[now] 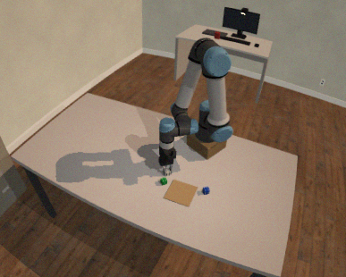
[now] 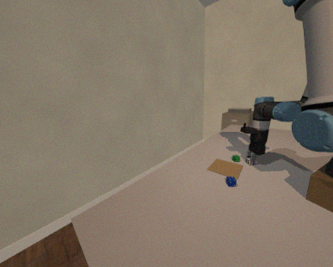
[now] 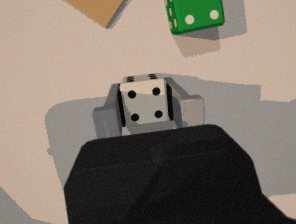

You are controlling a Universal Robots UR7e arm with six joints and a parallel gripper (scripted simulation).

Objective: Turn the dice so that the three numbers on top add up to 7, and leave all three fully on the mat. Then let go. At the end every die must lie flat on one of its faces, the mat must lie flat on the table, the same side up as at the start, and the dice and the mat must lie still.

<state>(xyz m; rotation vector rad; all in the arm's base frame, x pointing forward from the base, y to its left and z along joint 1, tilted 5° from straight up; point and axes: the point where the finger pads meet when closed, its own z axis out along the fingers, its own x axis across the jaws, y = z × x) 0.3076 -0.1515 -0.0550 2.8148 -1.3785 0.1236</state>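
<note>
Right now my hand is right at the white die. From my hand the other things lie so: blue die (6 cm ahead, 24 cm to the left); then green die (7 cm ahead); then tan mat (10 cm ahead, 11 cm to the left, 2 cm below).
</note>
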